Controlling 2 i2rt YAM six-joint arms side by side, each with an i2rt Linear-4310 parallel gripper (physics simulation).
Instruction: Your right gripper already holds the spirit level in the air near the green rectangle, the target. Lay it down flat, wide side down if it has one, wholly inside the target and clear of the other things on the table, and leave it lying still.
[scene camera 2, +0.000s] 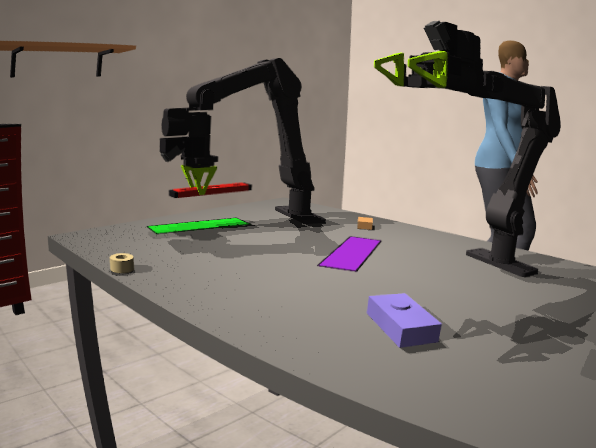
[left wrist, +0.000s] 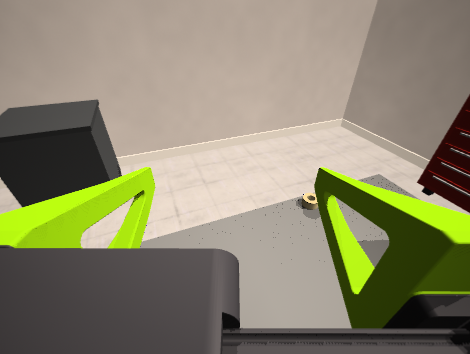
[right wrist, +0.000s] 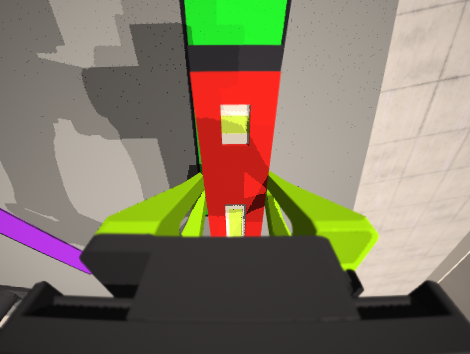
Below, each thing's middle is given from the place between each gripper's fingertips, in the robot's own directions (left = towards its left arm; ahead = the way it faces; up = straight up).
Scene:
The violet box (scene camera 2: 401, 318) is 390 mm below my left hand, 130 mm to the left of it and 120 mm ahead of it. Round my left hand: red spirit level (right wrist: 235, 88) 560 mm to the right, 320 mm below, 90 mm behind; then purple rectangle (scene camera 2: 350, 255) 410 mm below, 170 mm to the right, 170 mm behind; then green rectangle (scene camera 2: 229, 222) 570 mm to the right, 410 mm below, 50 mm behind.
The green rectangle lies 8 cm below my right hand. Round my right hand: red spirit level: 4 cm behind, 1 cm to the left, 1 cm above; purple rectangle: 41 cm to the left, 12 cm behind, 8 cm below; violet box: 70 cm to the left, 17 cm ahead, 7 cm below.

